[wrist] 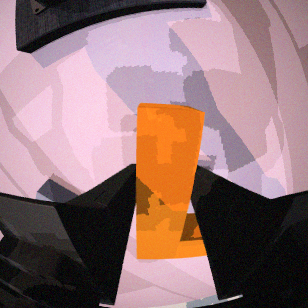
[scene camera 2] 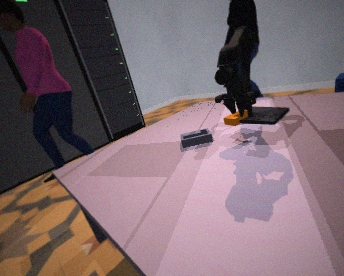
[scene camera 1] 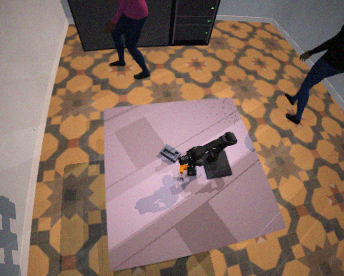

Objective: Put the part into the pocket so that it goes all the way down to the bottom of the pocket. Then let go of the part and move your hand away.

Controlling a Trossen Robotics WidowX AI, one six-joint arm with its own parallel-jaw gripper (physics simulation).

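Places are measured from the arm's base along level axes (x ahead, y left, z up), in millimetres.
Pixels of known places: gripper, fingertip midpoint: point(wrist: 162, 170) point(scene camera 2: 238, 116) point(scene camera 1: 189, 167); arm's base, link origin: point(scene camera 1: 210, 158).
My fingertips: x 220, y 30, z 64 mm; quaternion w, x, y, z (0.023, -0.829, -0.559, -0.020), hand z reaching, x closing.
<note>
Ahead of a thing's pixels: the offset from my fingertips to its middle. Level surfaces: height alone.
An orange L-shaped part @[dy +6, dx +21, dz +3 mm] point(scene camera 1: 183, 168) point(scene camera 2: 234, 119) point(wrist: 167, 145) is between the fingers of my gripper point(scene camera 2: 240, 113) point(wrist: 162, 170), which is shut on it. In the wrist view its long bar points up the picture and its short foot sticks out to the right at the lower end, partly hidden by the right finger. The part appears raised above the table. The grey block with the pocket @[dy -189, dx +72, dz -70 mm] point(scene camera 1: 170, 153) point(scene camera 2: 196, 139) stands apart from the part, left of it in both scene views. A dark grey corner, probably of this block, shows behind the left finger in the wrist view.
The arm's black base plate point(scene camera 1: 218, 167) point(scene camera 2: 270, 115) point(wrist: 65, 27) lies close to the part. The pink table @[dz -88 mm] point(scene camera 1: 135, 240) point(scene camera 2: 150, 235) carries shadows of the arm. Two people point(scene camera 1: 131, 30) point(scene camera 1: 320, 65) and dark cabinets point(scene camera 1: 120, 25) point(scene camera 2: 75, 65) are beyond the table.
</note>
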